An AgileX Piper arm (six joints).
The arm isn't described. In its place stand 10 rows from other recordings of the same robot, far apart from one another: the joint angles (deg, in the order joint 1, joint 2, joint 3, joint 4, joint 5, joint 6), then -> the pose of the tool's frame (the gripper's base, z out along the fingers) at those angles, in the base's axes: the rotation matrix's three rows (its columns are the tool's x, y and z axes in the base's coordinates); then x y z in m.
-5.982 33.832 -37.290 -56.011 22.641 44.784 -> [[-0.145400 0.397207 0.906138], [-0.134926 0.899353 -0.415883], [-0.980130 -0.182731 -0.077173]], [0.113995 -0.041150 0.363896]
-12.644 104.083 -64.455 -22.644 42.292 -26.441 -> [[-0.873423 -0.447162 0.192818], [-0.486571 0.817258 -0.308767], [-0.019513 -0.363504 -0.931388]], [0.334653 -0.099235 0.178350]
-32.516 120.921 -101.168 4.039 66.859 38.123 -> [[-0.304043 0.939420 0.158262], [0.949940 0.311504 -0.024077], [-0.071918 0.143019 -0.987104]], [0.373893 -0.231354 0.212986]
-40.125 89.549 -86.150 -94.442 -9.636 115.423 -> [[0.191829 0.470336 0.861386], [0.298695 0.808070 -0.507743], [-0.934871 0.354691 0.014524]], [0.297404 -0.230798 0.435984]
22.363 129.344 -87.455 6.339 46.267 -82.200 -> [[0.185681 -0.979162 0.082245], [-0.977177 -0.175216 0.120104], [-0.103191 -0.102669 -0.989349]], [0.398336 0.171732 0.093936]
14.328 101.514 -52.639 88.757 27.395 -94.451 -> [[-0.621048 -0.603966 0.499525], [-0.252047 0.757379 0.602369], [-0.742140 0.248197 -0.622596]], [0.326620 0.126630 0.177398]
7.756 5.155 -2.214 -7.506 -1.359 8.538 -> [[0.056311 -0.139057 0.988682], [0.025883 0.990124 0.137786], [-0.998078 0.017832 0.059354]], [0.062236 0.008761 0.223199]
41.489 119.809 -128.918 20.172 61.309 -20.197 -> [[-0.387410 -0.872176 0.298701], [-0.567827 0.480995 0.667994], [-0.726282 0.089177 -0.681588]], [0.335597 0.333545 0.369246]
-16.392 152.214 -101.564 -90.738 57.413 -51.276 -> [[0.092480 -0.987080 0.130847], [-0.367895 -0.155984 -0.916691], [0.925257 0.036638 -0.377567]], [0.452093 -0.212906 0.022174]
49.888 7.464 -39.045 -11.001 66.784 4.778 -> [[-0.324897 -0.652674 0.684441], [-0.375105 0.753274 0.540254], [-0.868181 -0.081210 -0.489557]], [0.006407 -0.017165 0.320503]
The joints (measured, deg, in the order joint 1, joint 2, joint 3, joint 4, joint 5, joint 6), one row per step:
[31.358, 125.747, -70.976, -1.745, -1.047, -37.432]
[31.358, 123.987, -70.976, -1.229, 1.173, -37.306]
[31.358, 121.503, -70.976, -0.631, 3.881, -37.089]
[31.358, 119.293, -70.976, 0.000, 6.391, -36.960]
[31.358, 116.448, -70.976, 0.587, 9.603, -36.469]
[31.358, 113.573, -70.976, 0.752, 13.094, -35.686]
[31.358, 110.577, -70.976, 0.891, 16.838, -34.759]
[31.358, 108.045, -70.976, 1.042, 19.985, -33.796]
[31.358, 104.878, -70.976, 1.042, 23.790, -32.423]
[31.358, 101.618, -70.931, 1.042, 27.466, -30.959]
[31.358, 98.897, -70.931, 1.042, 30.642, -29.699]
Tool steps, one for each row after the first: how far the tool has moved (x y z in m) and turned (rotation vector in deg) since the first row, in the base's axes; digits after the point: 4 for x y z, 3 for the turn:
[-0.0013, -0.0009, 0.0110, 0.084, 0.589, -0.522]
[-0.0034, -0.0022, 0.0270, 0.412, 1.051, -1.151]
[-0.0058, -0.0036, 0.0410, 0.704, 1.581, -1.699]
[-0.0097, -0.0058, 0.0588, 1.165, 2.295, -2.453]
[-0.0146, -0.0087, 0.0764, 1.396, 3.160, -3.132]
[-0.0207, -0.0122, 0.0944, 1.619, 4.176, -3.898]
[-0.0265, -0.0156, 0.1093, 1.936, 5.096, -4.694]
[-0.0344, -0.0203, 0.1277, 2.349, 6.102, -5.721]
[-0.0433, -0.0256, 0.1461, 2.899, 6.985, -6.818]
[-0.0515, -0.0304, 0.1612, 3.329, 7.787, -7.772]

